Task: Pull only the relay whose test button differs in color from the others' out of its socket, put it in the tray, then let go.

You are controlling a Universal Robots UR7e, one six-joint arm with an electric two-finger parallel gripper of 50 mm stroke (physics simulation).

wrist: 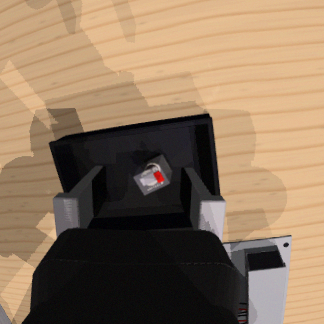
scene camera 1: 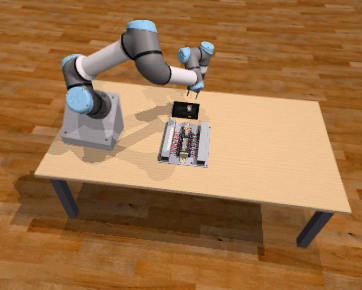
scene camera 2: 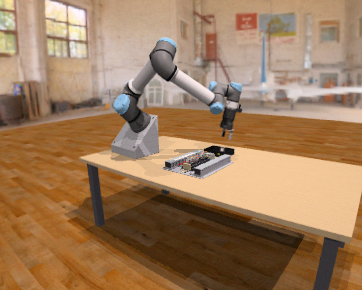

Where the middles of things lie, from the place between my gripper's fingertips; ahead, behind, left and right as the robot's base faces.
Now: hand 8 cm above the relay (wrist: 154, 173), 2 cm to the left of it and 1 cm past it. The rest, counted from my hand: grey panel (scene camera 1: 173, 159): 29 cm to the right, 10 cm below, 1 cm ahead.
